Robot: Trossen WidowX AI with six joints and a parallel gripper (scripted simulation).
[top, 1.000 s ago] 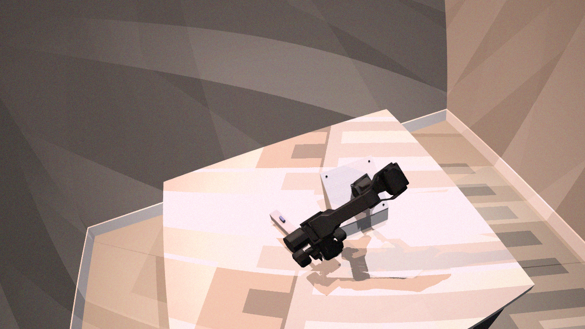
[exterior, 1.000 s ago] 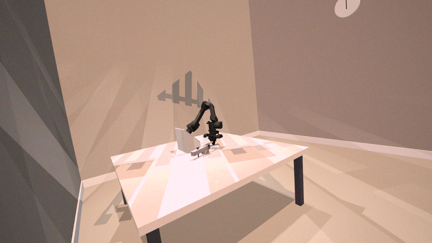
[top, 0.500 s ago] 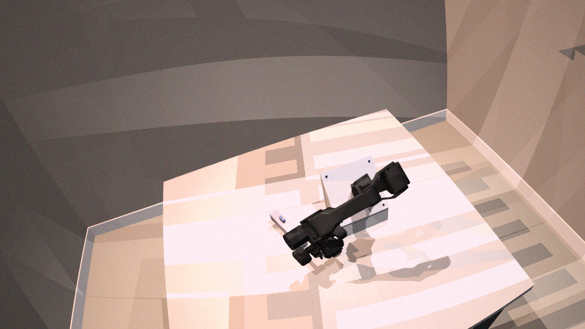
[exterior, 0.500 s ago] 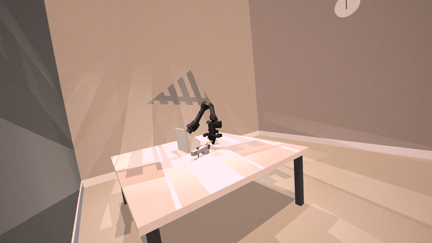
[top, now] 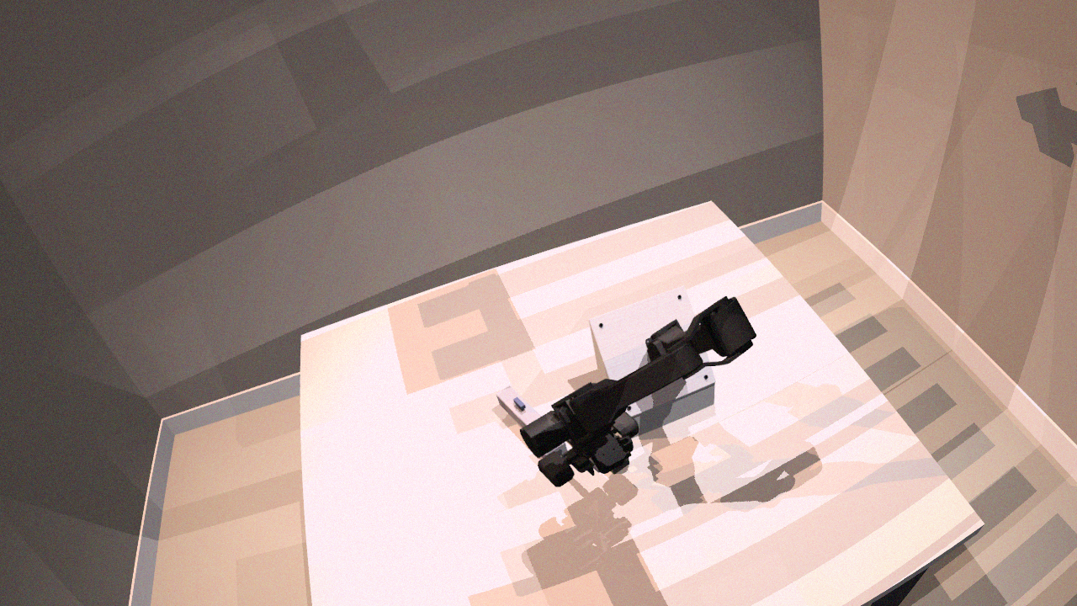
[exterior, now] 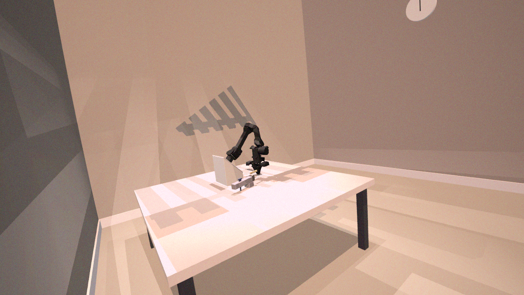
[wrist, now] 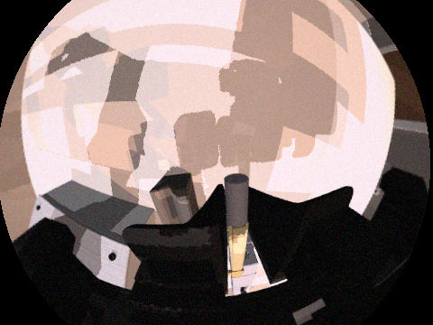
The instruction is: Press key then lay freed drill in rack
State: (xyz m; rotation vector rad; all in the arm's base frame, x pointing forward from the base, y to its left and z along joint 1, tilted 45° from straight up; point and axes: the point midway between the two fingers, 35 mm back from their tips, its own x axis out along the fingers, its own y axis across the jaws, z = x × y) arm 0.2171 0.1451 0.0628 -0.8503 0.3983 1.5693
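My gripper tip is now 40 mm to the left of the drill, 30 mm below it and 10 mm short of it. The rest, counted from my gripper tip: blue key: 210 mm to the right, 80 mm ahead; then grey sleeve fixture: 190 mm to the right, 70 mm ahead, 10 mm below.
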